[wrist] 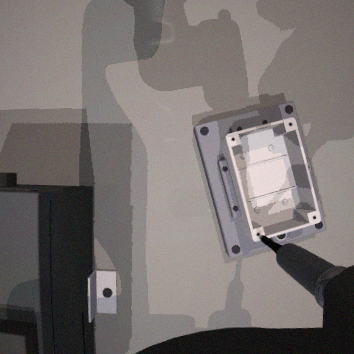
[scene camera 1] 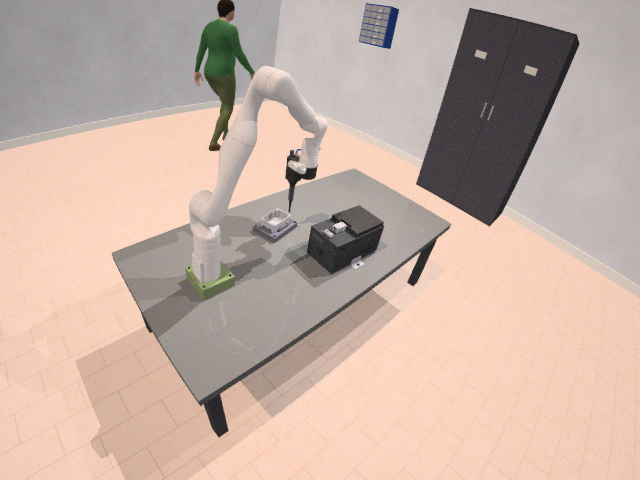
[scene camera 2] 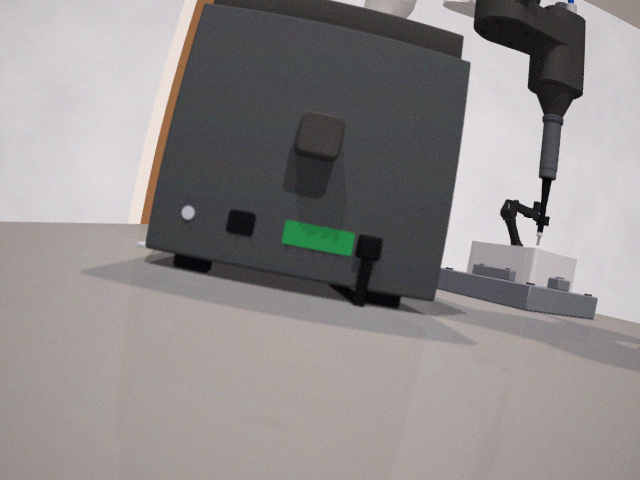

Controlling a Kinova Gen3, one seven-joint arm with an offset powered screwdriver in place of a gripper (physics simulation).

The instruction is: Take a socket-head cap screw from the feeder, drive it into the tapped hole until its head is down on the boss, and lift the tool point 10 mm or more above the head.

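Note:
My screwdriver point(scene camera 1: 290, 209) point(scene camera 2: 539, 231) point(wrist: 264, 237) points down with a small light cap screw point(scene camera 2: 538, 239) at its bit tip. The screw hangs close above the top of the pale open housing point(scene camera 1: 266, 223) point(scene camera 2: 498, 256) point(wrist: 242, 188). In the wrist view the bit tip lies over the housing's lower left corner boss, where a dark hole point(wrist: 258, 234) shows beside it. The housing sits on a grey fixture plate point(scene camera 1: 275, 237) point(scene camera 2: 560, 304) point(wrist: 212, 170). The dark screw feeder point(scene camera 1: 356, 245) point(scene camera 2: 232, 129) point(wrist: 70, 240) stands apart from it. Whether the screw touches the hole is not clear.
A small metal bracket point(scene camera 1: 357, 264) point(wrist: 106, 302) is at the feeder's side. The arm stands on a green base point(scene camera 1: 219, 285) on the table point(scene camera 1: 248, 341). A person in green point(scene camera 1: 219, 51) is beyond the table. A dark cabinet point(scene camera 1: 496, 113) stands by the wall.

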